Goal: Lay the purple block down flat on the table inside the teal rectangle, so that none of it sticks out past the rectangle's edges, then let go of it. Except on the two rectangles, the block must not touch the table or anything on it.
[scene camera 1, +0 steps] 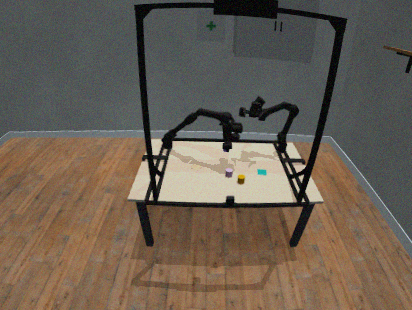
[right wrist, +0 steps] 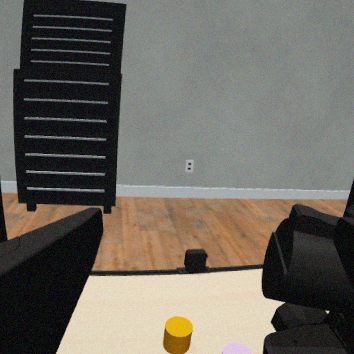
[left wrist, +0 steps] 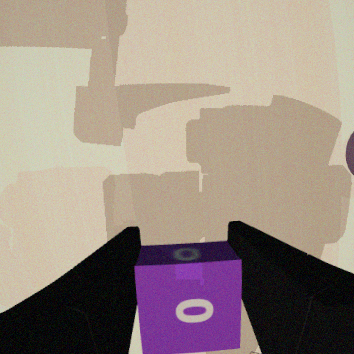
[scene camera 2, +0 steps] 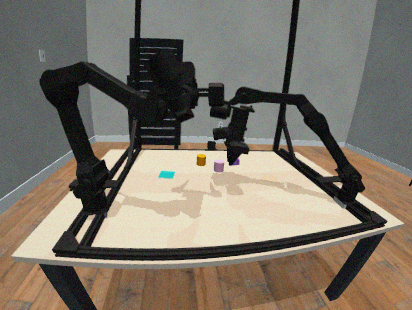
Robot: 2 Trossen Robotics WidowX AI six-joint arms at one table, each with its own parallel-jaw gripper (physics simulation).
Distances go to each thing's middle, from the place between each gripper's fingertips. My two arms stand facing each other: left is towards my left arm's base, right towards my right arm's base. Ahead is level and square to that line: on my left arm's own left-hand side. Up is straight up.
Right now the purple block [left wrist: 192, 290] is 2 cm to the left of my left hand and 1 cm above it.
Right now my right hand is 2 cm past the purple block, 16 cm to the right of it and 24 cm above it.
